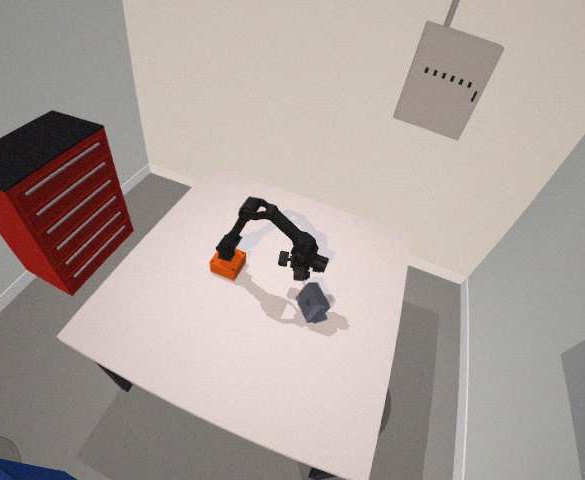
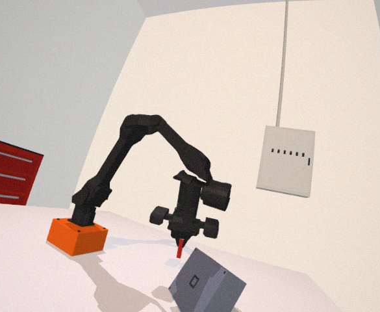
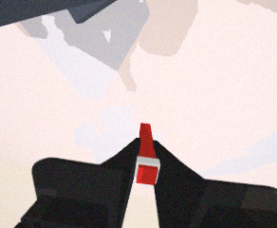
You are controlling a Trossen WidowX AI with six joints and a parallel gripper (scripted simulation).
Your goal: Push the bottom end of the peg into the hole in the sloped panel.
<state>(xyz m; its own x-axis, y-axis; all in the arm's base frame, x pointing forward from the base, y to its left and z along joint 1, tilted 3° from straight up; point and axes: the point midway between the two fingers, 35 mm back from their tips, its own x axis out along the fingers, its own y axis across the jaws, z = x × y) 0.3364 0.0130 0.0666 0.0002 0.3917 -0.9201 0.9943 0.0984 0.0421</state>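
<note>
Right now the grey sloped panel is 15 cm to the right of my gripper tip, 9 cm ahead of it and 3 cm below it. The rest, counted from my gripper tip: red square peg: 2 cm above, 1 cm to the right.
</note>
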